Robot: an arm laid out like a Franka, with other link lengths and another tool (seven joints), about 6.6 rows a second.
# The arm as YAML. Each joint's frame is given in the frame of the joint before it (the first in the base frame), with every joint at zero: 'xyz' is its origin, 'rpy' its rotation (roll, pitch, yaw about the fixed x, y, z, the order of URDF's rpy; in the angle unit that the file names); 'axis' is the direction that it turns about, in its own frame. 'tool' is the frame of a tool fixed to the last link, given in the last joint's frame.
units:
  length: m
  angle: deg
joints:
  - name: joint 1
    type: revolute
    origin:
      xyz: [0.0, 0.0, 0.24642]
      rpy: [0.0, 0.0, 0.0]
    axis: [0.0, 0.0, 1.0]
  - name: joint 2
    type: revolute
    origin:
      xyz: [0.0, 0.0, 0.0]
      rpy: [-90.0, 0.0, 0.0]
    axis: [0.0, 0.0, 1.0]
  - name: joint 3
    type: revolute
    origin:
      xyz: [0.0, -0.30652, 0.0]
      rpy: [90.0, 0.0, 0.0]
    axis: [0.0, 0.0, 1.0]
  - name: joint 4
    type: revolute
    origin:
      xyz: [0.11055, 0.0, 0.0]
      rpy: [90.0, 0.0, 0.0]
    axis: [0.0, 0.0, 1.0]
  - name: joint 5
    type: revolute
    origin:
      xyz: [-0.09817, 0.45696, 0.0]
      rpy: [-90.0, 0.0, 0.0]
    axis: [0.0, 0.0, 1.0]
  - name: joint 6
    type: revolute
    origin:
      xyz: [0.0, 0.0, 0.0]
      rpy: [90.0, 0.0, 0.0]
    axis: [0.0, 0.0, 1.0]
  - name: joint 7
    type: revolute
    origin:
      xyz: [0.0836, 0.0, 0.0]
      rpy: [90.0, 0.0, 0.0]
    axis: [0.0, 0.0, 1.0]
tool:
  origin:
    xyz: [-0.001, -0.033, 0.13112]
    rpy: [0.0, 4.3, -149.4]
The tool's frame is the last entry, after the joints.
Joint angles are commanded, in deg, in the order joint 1, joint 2, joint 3, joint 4, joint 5, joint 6, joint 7. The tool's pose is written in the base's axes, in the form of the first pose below.
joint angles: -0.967, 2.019, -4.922, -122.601, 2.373, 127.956, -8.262
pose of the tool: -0.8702 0.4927 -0.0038 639.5; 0.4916 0.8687 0.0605 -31.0; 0.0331 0.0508 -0.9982 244.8; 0 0 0 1
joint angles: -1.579, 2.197, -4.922, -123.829, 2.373, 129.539, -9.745
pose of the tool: -0.8772 0.4802 -0.0011 635.1; 0.4793 0.8758 0.0576 -37.7; 0.0286 0.0500 -0.9983 234.1; 0 0 0 1
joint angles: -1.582, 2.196, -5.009, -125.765, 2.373, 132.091, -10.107
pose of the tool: -0.8790 0.4767 0.0093 629.6; 0.4765 0.8775 0.0548 -38.4; 0.0179 0.0526 -0.9985 220.6; 0 0 0 1
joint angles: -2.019, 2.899, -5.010, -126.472, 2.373, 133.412, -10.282
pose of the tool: -0.8764 0.4815 0.0080 627.5; 0.4812 0.8750 0.0530 -43.2; 0.0186 0.0503 -0.9986 208.6; 0 0 0 1
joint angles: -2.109, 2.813, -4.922, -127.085, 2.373, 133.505, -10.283
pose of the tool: -0.8762 0.4819 0.0005 624.2; 0.4812 0.8749 0.0541 -42.8; 0.0257 0.0476 -0.9985 204.3; 0 0 0 1
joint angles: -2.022, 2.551, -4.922, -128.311, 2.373, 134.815, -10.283
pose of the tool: -0.8767 0.4809 0.0064 619.9; 0.4806 0.8754 0.0532 -41.5; 0.0200 0.0497 -0.9986 198.5; 0 0 0 1
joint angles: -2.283, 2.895, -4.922, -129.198, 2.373, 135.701, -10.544
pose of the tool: -0.8764 0.4816 0.0004 615.7; 0.4810 0.8751 0.0527 -44.0; 0.0250 0.0463 -0.9986 188.4; 0 0 0 1
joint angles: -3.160, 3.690, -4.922, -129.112, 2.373, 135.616, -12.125
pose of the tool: -0.8818 0.4714 -0.0136 613.6; 0.4702 0.8810 0.0516 -53.5; 0.0363 0.0391 -0.9986 180.4; 0 0 0 1
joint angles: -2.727, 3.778, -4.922, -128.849, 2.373, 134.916, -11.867
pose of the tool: -0.8830 0.4688 -0.0229 614.1; 0.4672 0.8826 0.0532 -48.7; 0.0452 0.0363 -0.9983 180.7; 0 0 0 1
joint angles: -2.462, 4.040, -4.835, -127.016, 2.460, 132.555, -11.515
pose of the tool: -0.8824 0.4691 -0.0364 620.6; 0.4668 0.8825 0.0572 -45.3; 0.0589 0.0335 -0.9977 190.2; 0 0 0 1
